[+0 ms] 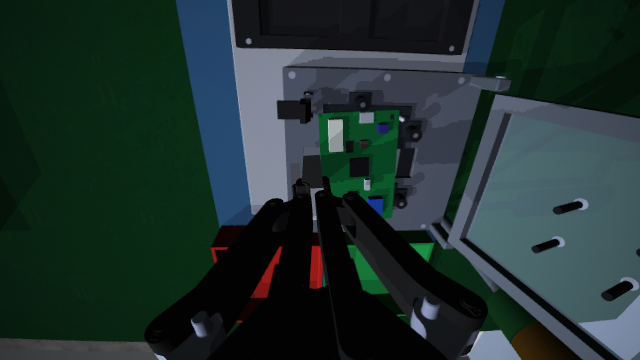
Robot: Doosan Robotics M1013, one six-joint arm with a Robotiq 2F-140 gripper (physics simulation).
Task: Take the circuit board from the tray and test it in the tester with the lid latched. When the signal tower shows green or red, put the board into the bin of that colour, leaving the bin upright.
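Places are measured from the arm's base along level axes (x right, y ahead, z up), in metres.
Where they show: gripper, fingertip midpoint: [312, 168].
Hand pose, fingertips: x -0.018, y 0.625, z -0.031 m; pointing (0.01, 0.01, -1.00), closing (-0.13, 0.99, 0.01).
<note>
After its pixels a point has its place.
The green circuit board [380, 162] @(x -0.030, y 0.688, z -0.024 m) lies on the tester's grey plate [440, 190] @(x 0.007, y 0.770, z -0.041 m), among black posts, slightly askew to the black strip behind its top edge. Whether it sits fully down cannot be told. The tester's framed clear lid [540, 155] @(x -0.065, y 0.787, z 0.033 m) stands open on the right. My gripper [312, 168] @(x -0.018, y 0.625, z -0.031 m) is shut and empty, its tips at the board's left edge; contact cannot be judged. The red bin [315, 265] @(x 0.180, y 0.643, z -0.095 m) and green bin [417, 257] stand below the tester, partly hidden by the fingers. Part of the signal tower [511, 311] @(x 0.061, y 0.794, z 0.069 m) shows at lower right, with green and orange segments.
The dark tray [350, 44] @(x -0.129, y 0.655, z -0.073 m) lies beyond the tester at the top. A black latch block [291, 109] @(x -0.076, y 0.604, z -0.010 m) sits at the plate's left edge. Dark pins [567, 207] @(x -0.044, y 0.780, z 0.071 m) stick out from the lid. A lid hinge arm [492, 82] @(x -0.109, y 0.763, z -0.012 m) projects at the plate's upper right corner.
</note>
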